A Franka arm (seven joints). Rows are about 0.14 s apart.
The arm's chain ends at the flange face. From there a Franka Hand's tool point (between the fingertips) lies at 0.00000 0.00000 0.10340 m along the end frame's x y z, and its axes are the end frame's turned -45 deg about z.
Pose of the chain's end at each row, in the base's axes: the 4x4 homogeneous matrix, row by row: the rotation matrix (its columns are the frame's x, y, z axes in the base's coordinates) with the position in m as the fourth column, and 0 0 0 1 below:
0.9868 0.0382 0.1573 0.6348; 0.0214 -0.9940 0.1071 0.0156; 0.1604 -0.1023 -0.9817 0.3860; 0 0 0 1
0.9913 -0.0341 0.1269 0.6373; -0.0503 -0.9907 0.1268 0.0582; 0.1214 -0.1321 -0.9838 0.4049; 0 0 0 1
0.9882 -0.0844 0.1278 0.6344; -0.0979 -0.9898 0.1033 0.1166; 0.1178 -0.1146 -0.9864 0.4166; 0 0 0 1
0.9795 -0.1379 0.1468 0.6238; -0.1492 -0.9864 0.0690 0.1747; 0.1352 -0.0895 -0.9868 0.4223; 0 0 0 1
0.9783 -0.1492 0.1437 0.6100; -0.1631 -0.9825 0.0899 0.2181; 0.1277 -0.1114 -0.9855 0.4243; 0 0 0 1
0.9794 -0.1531 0.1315 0.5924; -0.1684 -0.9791 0.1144 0.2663; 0.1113 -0.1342 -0.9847 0.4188; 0 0 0 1
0.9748 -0.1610 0.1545 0.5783; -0.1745 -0.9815 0.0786 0.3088; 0.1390 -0.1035 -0.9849 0.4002; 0 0 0 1
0.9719 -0.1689 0.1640 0.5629; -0.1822 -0.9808 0.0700 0.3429; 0.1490 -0.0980 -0.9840 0.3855; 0 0 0 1
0.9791 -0.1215 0.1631 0.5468; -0.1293 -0.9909 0.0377 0.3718; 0.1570 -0.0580 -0.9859 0.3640; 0 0 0 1
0.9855 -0.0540 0.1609 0.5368; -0.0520 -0.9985 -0.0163 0.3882; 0.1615 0.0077 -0.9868 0.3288; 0 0 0 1
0.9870 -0.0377 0.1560 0.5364; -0.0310 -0.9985 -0.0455 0.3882; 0.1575 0.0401 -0.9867 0.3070; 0 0 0 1
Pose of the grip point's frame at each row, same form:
0.6708 0.7248 0.1573 0.6511; 0.7180 -0.6877 0.1071 0.0267; 0.1858 0.0411 -0.9817 0.2845; 0 0 0 1
0.7251 0.6768 0.1269 0.6504; 0.6650 -0.7361 0.1268 0.0713; 0.1793 -0.0076 -0.9838 0.3032; 0 0 0 1
0.7584 0.6391 0.1278 0.6476; 0.6307 -0.7691 0.1033 0.1273; 0.1643 0.0023 -0.9864 0.3146; 0 0 0 1
0.7901 0.5951 0.1468 0.6390; 0.5920 -0.8030 0.0690 0.1818; 0.1589 0.0323 -0.9868 0.3203; 0 0 0 1
0.7973 0.5863 0.1437 0.6249; 0.5794 -0.8101 0.0899 0.2274; 0.1691 0.0115 -0.9855 0.3224; 0 0 0 1
0.8008 0.5843 0.1315 0.6060; 0.5733 -0.8114 0.1144 0.2781; 0.1736 -0.0162 -0.9847 0.3170; 0 0 0 1
0.8031 0.5754 0.1545 0.5943; 0.5706 -0.8174 0.0786 0.3169; 0.1715 0.0251 -0.9849 0.2984; 0 0 0 1
0.8067 0.5678 0.1640 0.5799; 0.5647 -0.8224 0.0700 0.3501; 0.1747 0.0361 -0.9840 0.2838; 0 0 0 1
0.7782 0.6064 0.1631 0.5637; 0.6092 -0.7921 0.0377 0.3757; 0.1520 0.0700 -0.9859 0.2621; 0 0 0 1
0.7350 0.6587 0.1609 0.5534; 0.6693 -0.7428 -0.0163 0.3865; 0.1088 0.1196 -0.9868 0.2268; 0 0 0 1
0.7246 0.6713 0.1560 0.5525; 0.6841 -0.7280 -0.0455 0.3835; 0.0830 0.1397 -0.9867 0.2050; 0 0 0 1

